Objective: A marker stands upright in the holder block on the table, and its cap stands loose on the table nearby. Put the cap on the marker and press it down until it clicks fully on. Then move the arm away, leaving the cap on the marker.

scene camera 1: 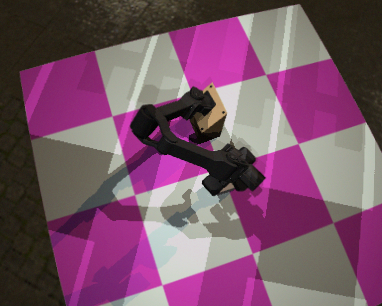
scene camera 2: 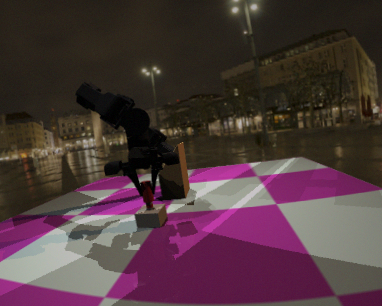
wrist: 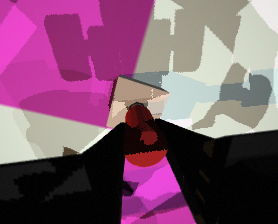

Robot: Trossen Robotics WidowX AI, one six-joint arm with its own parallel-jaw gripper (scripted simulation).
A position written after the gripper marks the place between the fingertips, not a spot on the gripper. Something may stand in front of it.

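The gripper (scene camera 2: 147, 194) is carrying a red cap, and the wrist view has a sight of the gripper (wrist: 140, 124) too.
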